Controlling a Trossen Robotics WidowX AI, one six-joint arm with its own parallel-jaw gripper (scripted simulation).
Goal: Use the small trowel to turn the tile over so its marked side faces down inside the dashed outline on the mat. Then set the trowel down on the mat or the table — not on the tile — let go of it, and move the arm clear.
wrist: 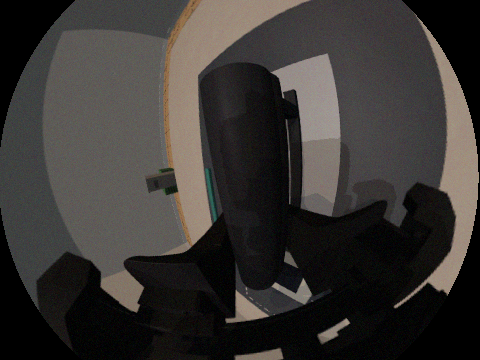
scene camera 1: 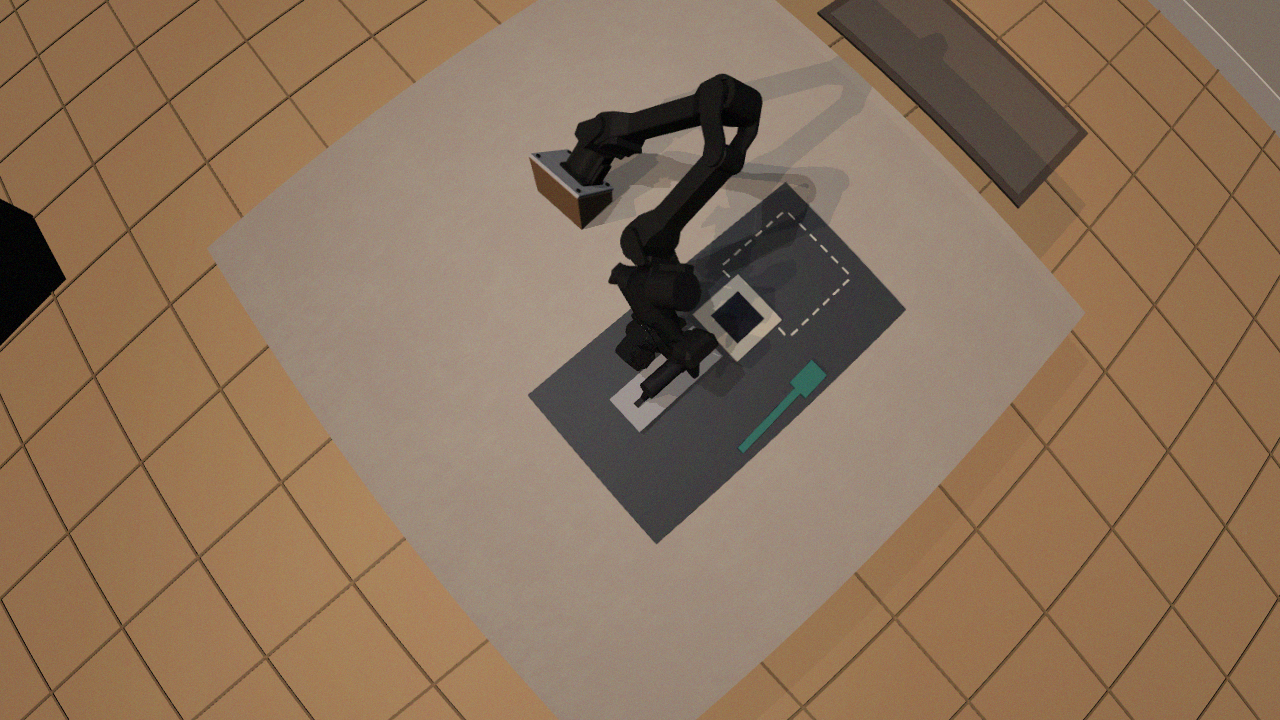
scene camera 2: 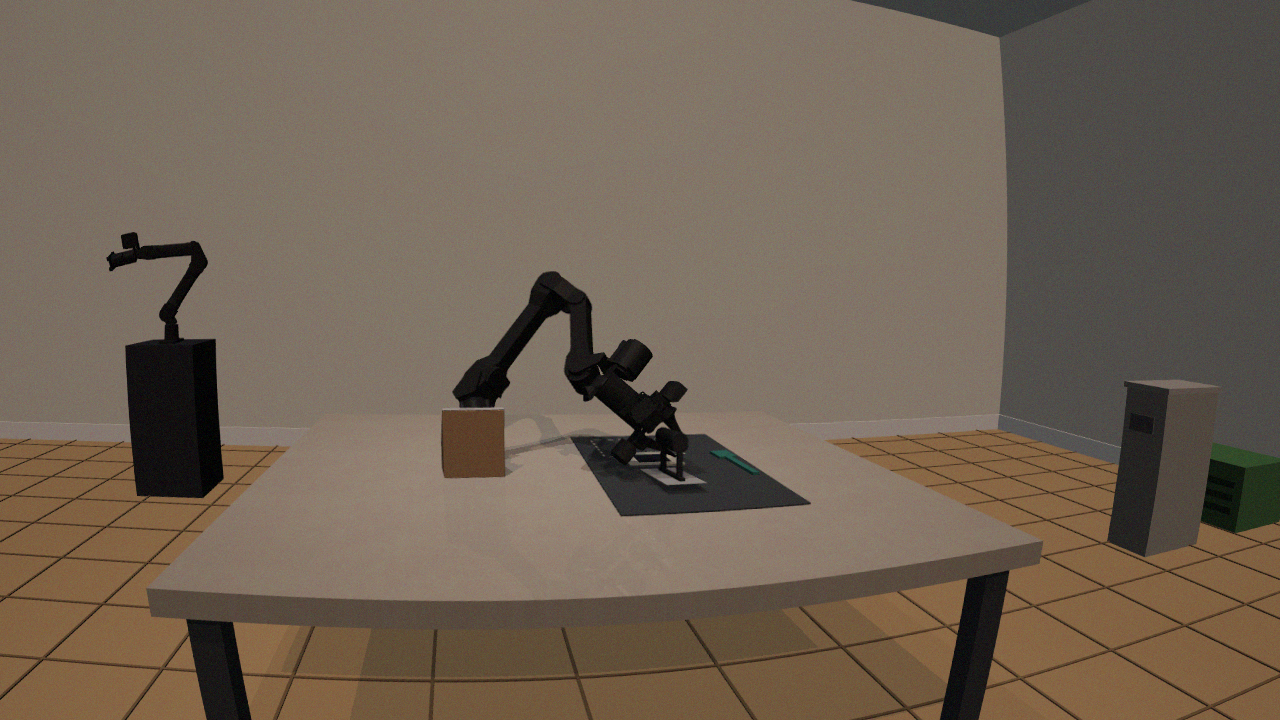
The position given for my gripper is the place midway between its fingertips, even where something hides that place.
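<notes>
Tile [scene camera 1: 736, 315], teal trowel [scene camera 1: 811, 375], my gripper [scene camera 1: 690, 374]. Gripper again [wrist: 250, 207], tile too [wrist: 290, 282]. Gripper also [scene camera 2: 681, 449].
</notes>
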